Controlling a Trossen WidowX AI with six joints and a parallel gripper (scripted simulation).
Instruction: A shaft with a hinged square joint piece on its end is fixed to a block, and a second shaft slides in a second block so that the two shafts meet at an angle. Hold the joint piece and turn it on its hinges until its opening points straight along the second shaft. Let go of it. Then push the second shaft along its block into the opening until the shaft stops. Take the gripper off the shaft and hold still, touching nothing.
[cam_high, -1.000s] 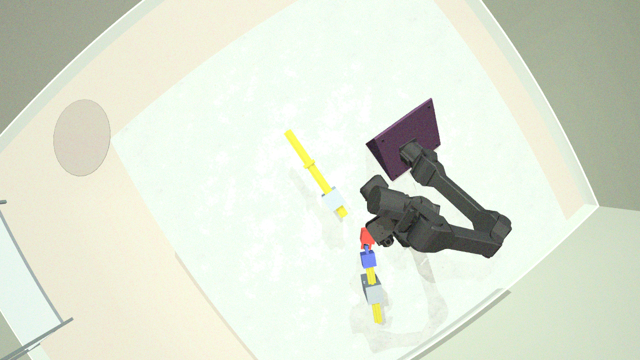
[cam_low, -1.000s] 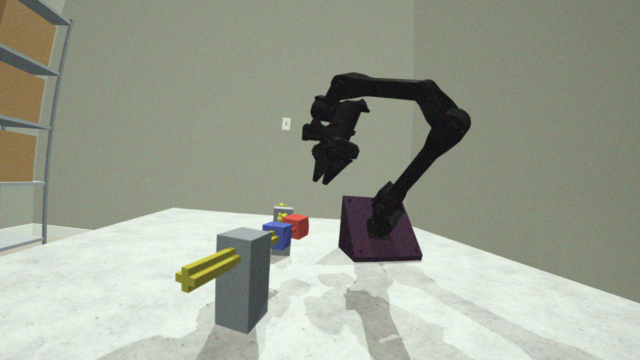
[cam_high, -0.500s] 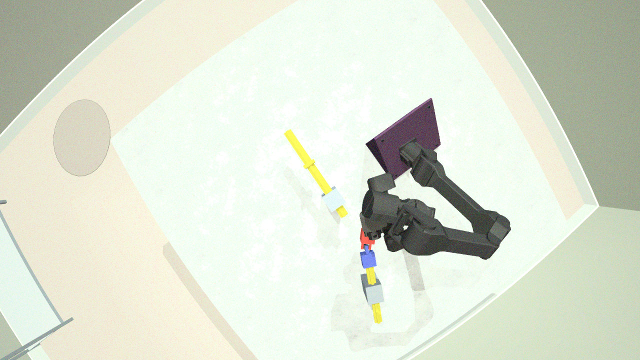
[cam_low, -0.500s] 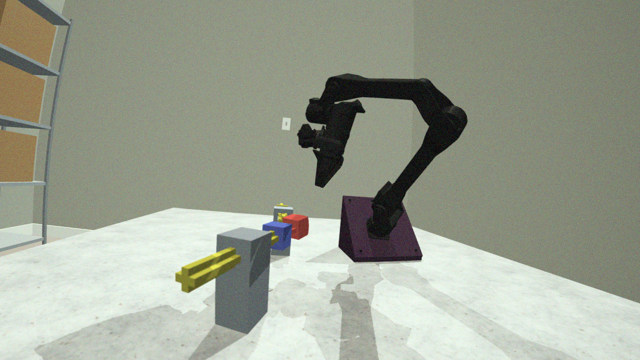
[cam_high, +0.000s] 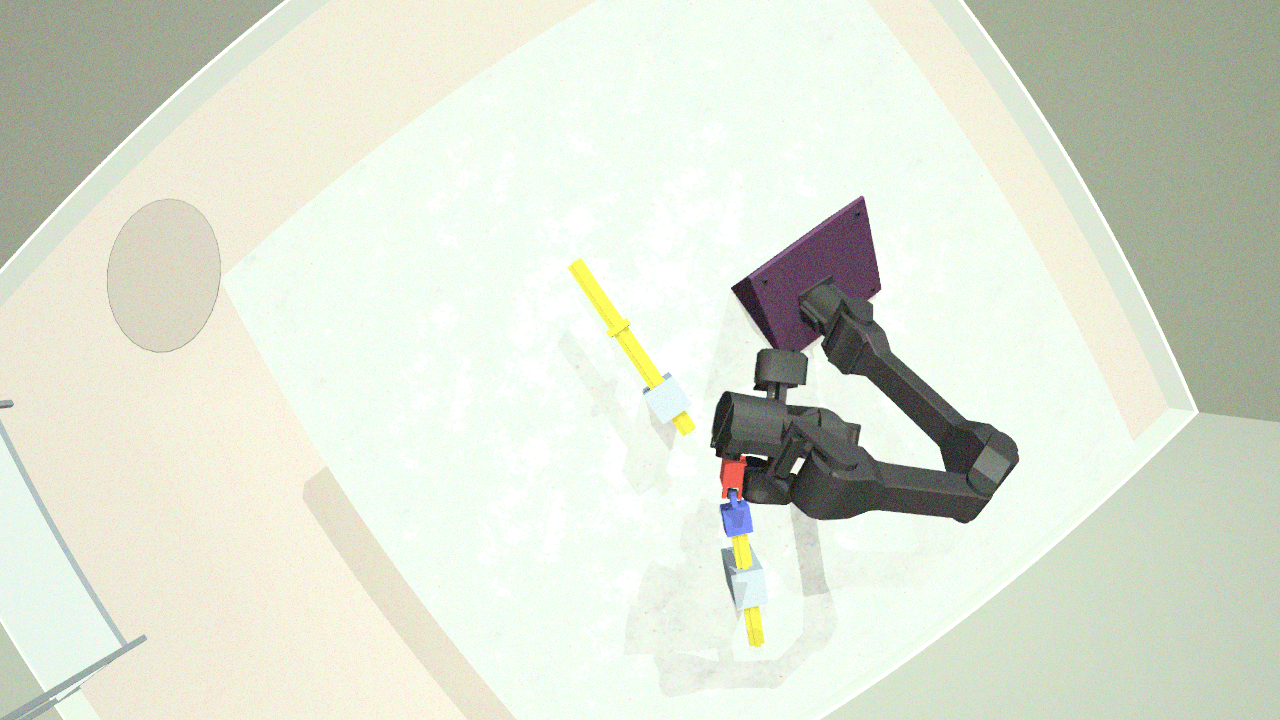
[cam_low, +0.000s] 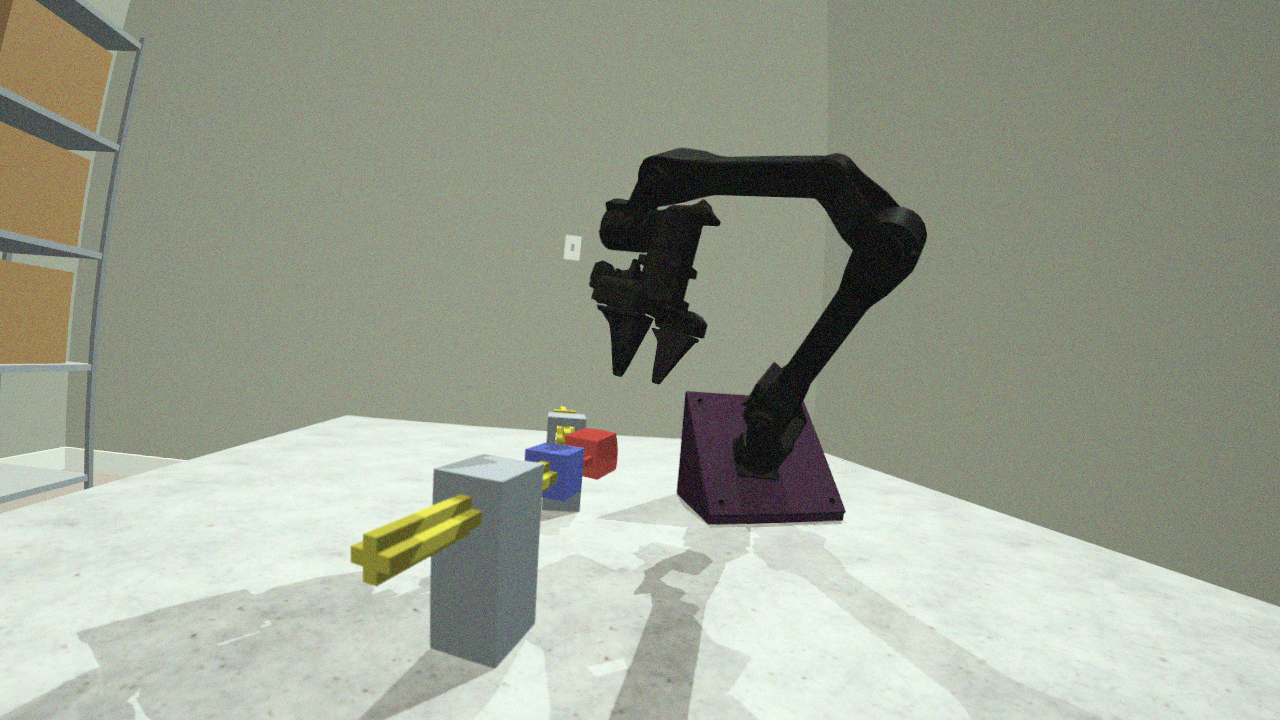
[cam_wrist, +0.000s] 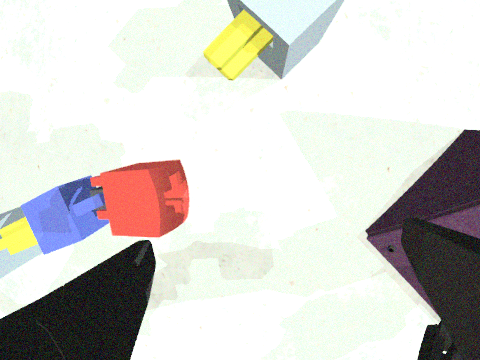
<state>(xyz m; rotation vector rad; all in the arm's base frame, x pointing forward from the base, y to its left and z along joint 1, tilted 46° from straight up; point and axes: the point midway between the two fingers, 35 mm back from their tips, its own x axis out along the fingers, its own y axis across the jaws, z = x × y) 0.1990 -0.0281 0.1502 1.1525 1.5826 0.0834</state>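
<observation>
Right now my gripper tip is 50 mm short of the red joint piece, 70 mm to the right of it and 80 mm above it.
</observation>
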